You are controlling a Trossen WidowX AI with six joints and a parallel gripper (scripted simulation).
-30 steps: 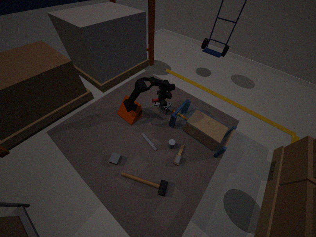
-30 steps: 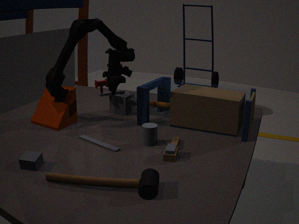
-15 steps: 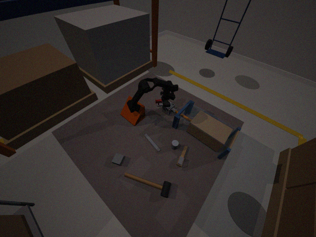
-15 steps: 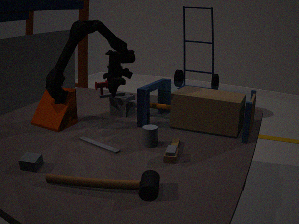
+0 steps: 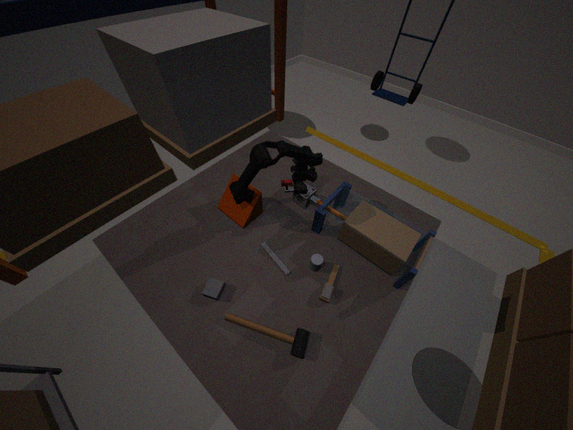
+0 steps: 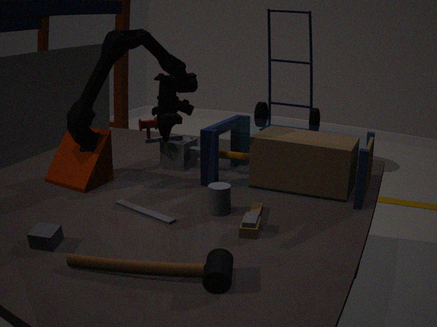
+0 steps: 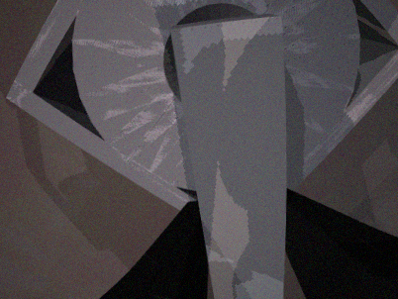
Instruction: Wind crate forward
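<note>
Right now the red knob is 40 mm behind my gripper tip, 30 mm to the right of it and 50 mm above it. Round my gripper tip: flat grey bar: 110 mm ahead, 350 mm to the right, 90 mm below; then grey winch: 20 mm ahead, 20 mm to the left, 60 mm below; then small wooden tool: 380 mm ahead, 320 mm to the right, 70 mm below.
</note>
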